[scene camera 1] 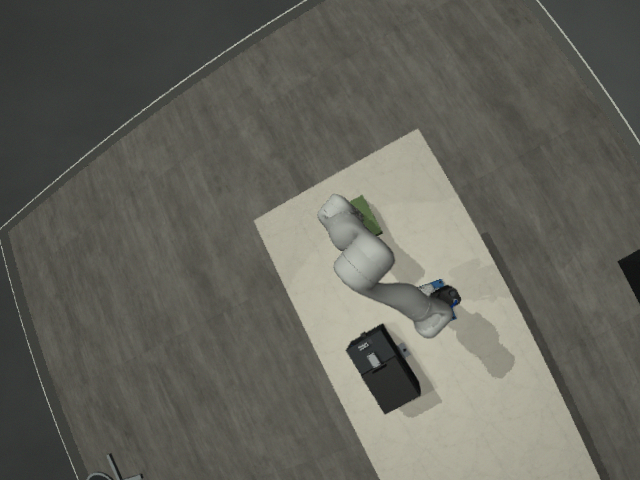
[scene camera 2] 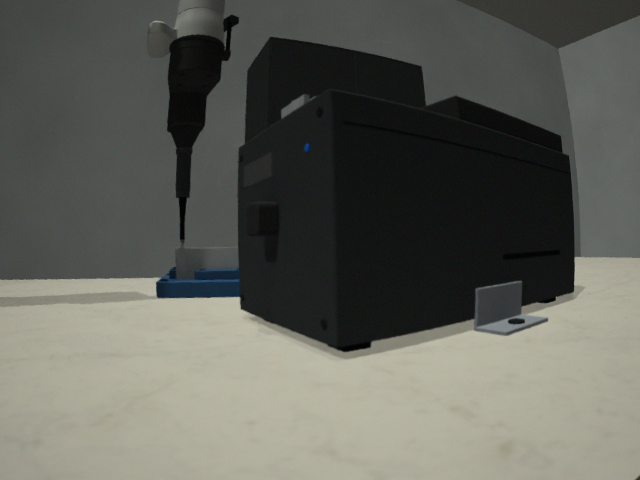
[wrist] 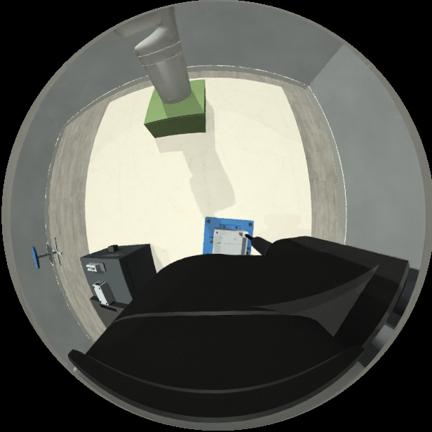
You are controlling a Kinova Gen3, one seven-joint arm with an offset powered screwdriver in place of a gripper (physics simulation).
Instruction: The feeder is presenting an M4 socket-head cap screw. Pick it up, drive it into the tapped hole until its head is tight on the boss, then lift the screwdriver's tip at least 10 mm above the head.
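The screwdriver's thin black bit (scene camera 2: 181,237) (wrist: 247,235) points straight down over one corner of the pale grey part (scene camera 2: 211,257) (wrist: 227,241) (scene camera 1: 427,288). A small light screw (scene camera 2: 181,243) shows under the bit, upright, at the part's top face. How far it sits in the tapped hole cannot be told; the hole itself is hidden. The part sits in a blue fixture (scene camera 2: 206,289) (wrist: 207,245) (scene camera 1: 438,283). In scene camera 1 the arm hides the bit and screw. The black feeder (scene camera 1: 392,387) (scene camera 2: 439,206) (wrist: 136,267) stands apart from the fixture.
A small grey angle bracket (scene camera 2: 498,305) (scene camera 1: 404,350) stands beside the feeder. A green block (scene camera 1: 367,215) (wrist: 176,125) is at the arm's base. The arm (scene camera 1: 364,260) reaches over the pale table (scene camera 1: 413,165) (wrist: 260,150). The feeder's top is well above the fixture.
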